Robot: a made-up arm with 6 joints.
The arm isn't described. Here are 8 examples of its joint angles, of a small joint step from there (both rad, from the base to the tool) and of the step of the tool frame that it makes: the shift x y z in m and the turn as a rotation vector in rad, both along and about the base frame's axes.
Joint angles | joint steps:
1: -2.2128 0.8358 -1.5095 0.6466 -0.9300 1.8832 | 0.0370 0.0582 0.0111 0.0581 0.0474 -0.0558
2: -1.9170 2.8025 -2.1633 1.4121 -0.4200 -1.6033 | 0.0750 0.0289 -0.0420 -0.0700 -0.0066 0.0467
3: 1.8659 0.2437 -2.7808 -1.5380 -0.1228 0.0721 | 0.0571 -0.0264 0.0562 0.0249 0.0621 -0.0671
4: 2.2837 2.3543 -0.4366 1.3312 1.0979 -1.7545 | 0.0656 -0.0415 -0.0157 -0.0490 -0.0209 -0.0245
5: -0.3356 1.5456 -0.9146 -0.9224 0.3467 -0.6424 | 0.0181 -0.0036 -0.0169 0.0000 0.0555 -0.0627
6: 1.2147 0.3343 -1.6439 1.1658 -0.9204 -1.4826 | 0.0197 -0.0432 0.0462 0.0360 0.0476 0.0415
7: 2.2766 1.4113 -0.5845 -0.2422 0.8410 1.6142 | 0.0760 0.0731 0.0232 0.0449 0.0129 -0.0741
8: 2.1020 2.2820 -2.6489 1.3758 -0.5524 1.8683 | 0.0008 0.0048 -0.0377 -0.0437 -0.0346 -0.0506
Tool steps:
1: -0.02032 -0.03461 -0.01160 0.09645 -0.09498 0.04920
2: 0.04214 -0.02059 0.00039 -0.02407 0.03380 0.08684
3: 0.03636 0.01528 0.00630 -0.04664 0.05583 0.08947
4: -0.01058 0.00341 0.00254 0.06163 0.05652 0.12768
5: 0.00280 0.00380 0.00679 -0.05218 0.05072 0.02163
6: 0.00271 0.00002 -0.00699 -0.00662 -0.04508 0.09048
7: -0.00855 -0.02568 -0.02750 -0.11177 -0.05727 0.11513
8: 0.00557 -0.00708 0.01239 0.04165 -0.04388 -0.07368
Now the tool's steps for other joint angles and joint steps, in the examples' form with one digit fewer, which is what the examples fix.
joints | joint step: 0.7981 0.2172 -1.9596 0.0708 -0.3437 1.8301 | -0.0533 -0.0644 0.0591 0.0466 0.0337 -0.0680
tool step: -0.0173 0.0107 -0.0137 -0.0050 0.0374 -0.0657
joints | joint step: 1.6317 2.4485 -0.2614 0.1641 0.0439 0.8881 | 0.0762 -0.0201 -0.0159 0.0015 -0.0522 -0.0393
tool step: -0.0015 0.0149 -0.0047 0.0861 0.0202 0.1130
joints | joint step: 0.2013 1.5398 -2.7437 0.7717 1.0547 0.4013 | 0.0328 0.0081 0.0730 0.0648 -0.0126 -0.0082
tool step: 0.0263 0.0137 -0.0096 0.0080 0.0706 0.0891
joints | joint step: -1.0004 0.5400 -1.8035 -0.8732 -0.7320 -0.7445 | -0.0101 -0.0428 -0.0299 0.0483 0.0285 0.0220
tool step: -0.0207 0.0309 -0.0054 -0.0237 -0.0429 0.0515
